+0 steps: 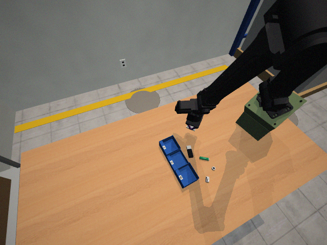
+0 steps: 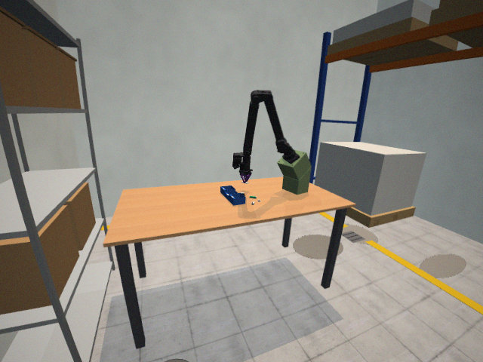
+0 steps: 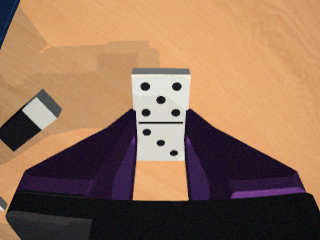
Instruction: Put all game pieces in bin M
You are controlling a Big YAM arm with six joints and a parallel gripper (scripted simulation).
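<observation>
Right now my hand is 13 cm short of the blue bin, 14 cm to the right of it and 5 cm above it. Round my hand: green cylinder (1 cm behind, 17 cm to the left, 6 cm below); then white domino (right at my hand); then grey nut (4 cm behind, 23 cm to the left, 6 cm below).
</observation>
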